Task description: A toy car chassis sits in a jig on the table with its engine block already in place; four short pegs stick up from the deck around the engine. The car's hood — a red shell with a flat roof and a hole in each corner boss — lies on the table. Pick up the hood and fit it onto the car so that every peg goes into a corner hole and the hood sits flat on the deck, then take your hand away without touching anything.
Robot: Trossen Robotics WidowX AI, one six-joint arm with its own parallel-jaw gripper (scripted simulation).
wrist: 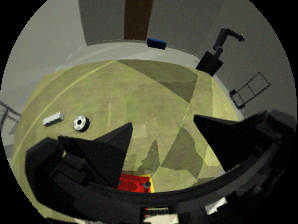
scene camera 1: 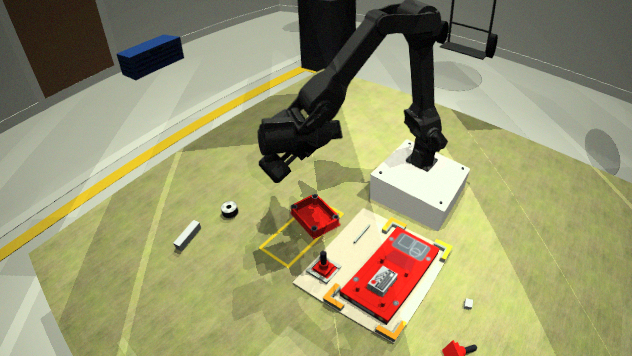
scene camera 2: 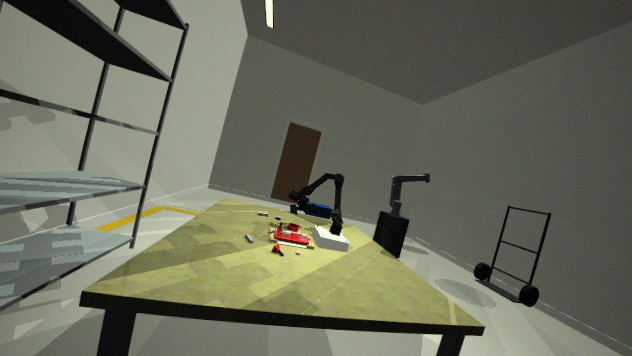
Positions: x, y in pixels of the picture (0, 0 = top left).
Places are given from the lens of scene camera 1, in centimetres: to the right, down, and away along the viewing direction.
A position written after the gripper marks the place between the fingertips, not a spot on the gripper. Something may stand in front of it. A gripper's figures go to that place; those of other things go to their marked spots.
gripper (scene camera 1: 288, 151): -6, -6, 82
red hood (scene camera 1: 316, 217): 0, 9, 77
